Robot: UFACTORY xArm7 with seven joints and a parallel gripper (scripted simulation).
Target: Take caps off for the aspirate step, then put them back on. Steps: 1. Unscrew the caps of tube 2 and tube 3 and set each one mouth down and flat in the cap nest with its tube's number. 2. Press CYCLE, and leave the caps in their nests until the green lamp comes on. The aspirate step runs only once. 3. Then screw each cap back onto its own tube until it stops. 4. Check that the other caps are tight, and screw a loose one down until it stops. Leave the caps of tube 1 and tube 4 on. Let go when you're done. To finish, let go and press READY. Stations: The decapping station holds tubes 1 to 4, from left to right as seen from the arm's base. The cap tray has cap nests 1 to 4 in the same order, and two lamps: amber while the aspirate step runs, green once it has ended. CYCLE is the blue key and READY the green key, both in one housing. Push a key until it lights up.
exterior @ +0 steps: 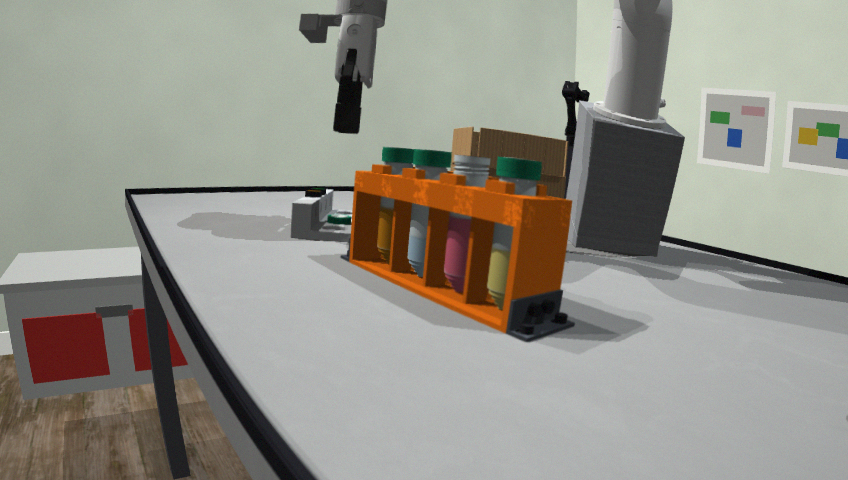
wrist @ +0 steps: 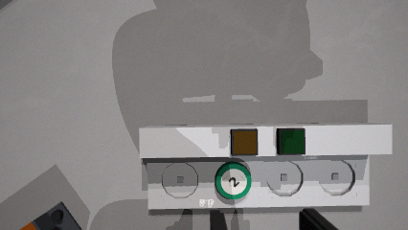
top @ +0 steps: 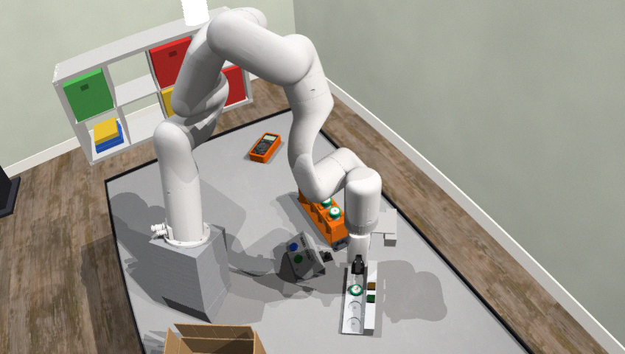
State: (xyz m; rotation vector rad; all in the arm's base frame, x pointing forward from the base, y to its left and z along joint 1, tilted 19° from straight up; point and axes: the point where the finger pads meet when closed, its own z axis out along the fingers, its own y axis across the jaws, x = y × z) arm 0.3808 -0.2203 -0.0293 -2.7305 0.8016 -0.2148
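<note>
Now: hand 4 cm short of the cap 4, 21 cm to the right of it and 5 cm above it. Also, from my hand: key housing (9 cm behind, 16 cm to the left, 11 cm below); then green ready key (11 cm behind, 14 cm to the left, 9 cm below); then cap 2 (15 cm below).
</note>
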